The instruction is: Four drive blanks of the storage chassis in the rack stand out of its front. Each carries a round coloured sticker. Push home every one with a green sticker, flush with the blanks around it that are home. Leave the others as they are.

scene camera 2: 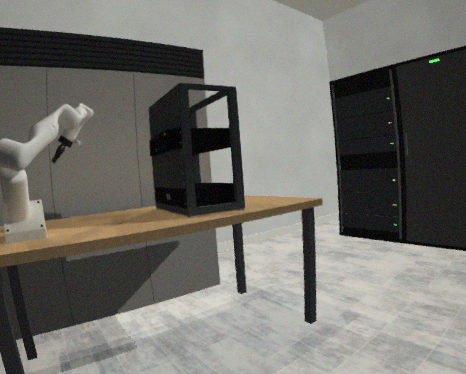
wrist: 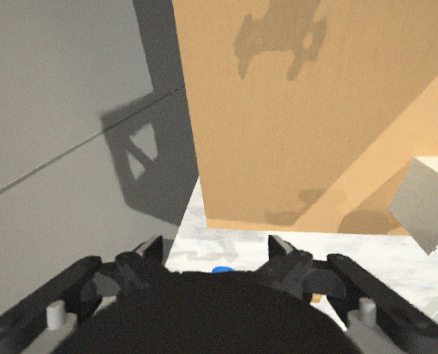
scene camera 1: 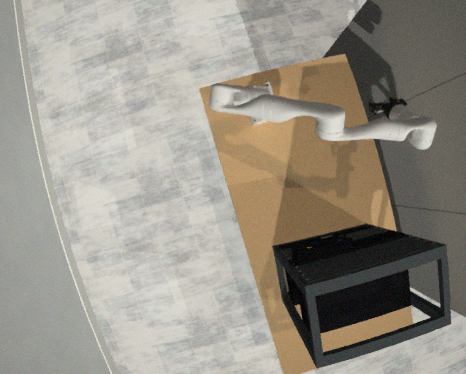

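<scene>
There's a rack you'd see in scene camera 2, and scene camera 1 has the rack too, but in the wrist view it's out of frame. On that rack, (scene camera 2: 175, 142) and (scene camera 1: 294, 255) are the same spot.
</scene>
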